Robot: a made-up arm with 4 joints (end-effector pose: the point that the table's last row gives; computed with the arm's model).
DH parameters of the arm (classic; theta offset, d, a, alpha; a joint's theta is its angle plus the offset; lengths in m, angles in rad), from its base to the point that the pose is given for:
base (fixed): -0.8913 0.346 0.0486 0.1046
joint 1: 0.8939 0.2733 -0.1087 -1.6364
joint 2: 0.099 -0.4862 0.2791 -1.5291
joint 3: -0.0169 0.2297 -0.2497 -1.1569
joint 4: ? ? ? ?
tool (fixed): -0.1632 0.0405 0 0
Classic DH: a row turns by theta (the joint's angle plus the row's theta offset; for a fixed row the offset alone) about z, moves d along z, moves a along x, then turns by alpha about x.
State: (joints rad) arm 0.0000 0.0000 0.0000 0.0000
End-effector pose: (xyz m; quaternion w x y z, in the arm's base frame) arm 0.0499 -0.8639 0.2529 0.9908 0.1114 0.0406 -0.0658
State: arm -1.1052 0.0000 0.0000 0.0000
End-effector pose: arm -0.6986 -0.4177 0.2212 0.8028 0.1560 0.0133 -0.5753
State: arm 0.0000 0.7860 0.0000 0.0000
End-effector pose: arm -0.2460 -0.8639 0.2512 0.8997 0.0778 0.4169 -0.1034
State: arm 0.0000 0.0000 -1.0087 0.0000
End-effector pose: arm 0.3920 -0.8109 0.2491 0.8990 0.0876 0.0699 0.4233
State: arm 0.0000 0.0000 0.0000 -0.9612
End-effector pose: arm 0.0233 -0.8143 0.1512 0.8755 0.0597 0.4697 0.0970
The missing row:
joint 4: -0.0468 0.3594 0.1194 -1.7971
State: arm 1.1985 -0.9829 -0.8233 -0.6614
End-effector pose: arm 0.8843 0.1101 0.8014 0.5349 -0.2010 -0.2472 0.7826
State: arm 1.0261 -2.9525 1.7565 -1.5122
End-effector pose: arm 0.1174 -0.1981 1.0951 0.1931 0.6533 -0.2204 0.6981
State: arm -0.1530 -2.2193 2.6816 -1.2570
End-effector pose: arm 0.0646 -0.2088 1.1247 0.2562 0.9129 -0.2805 0.1492
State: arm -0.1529 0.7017 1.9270 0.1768
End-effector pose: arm -0.3368 -0.2330 0.3755 0.4270 -0.2777 0.1134 -0.8531
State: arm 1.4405 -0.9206 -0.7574 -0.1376
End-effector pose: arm 0.8337 0.2764 0.8154 0.4402 0.0743 -0.3082 0.8401
